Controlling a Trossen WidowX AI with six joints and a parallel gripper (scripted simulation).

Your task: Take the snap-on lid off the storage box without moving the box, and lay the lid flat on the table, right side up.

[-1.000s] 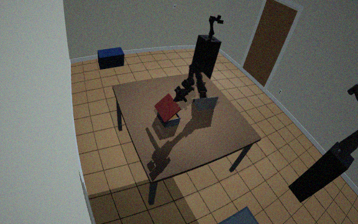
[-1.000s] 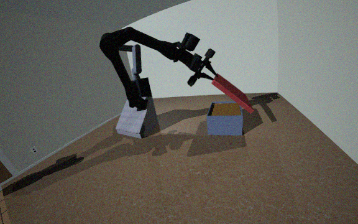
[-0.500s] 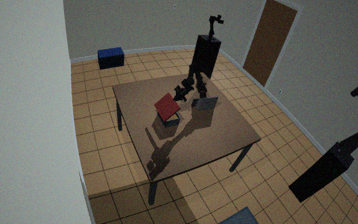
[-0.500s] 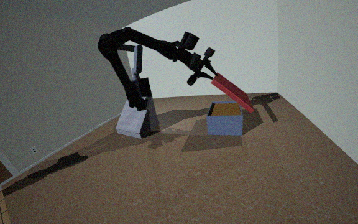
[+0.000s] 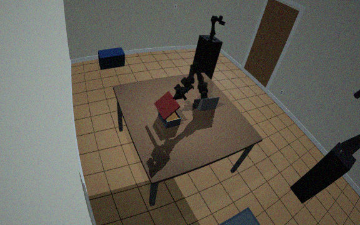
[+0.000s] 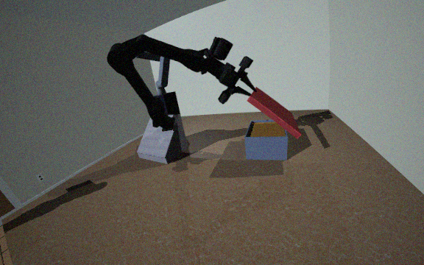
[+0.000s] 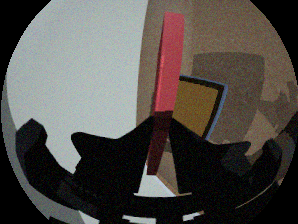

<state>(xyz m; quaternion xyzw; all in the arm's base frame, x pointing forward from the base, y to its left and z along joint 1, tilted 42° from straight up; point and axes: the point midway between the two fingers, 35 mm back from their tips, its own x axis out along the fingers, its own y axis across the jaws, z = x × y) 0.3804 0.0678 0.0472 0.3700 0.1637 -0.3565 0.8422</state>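
Right now the red lid is 70 mm ahead of my gripper tip and 50 mm below it. Round my gripper tip: storage box (190 mm below, 40 mm to the left, 30 mm ahead).
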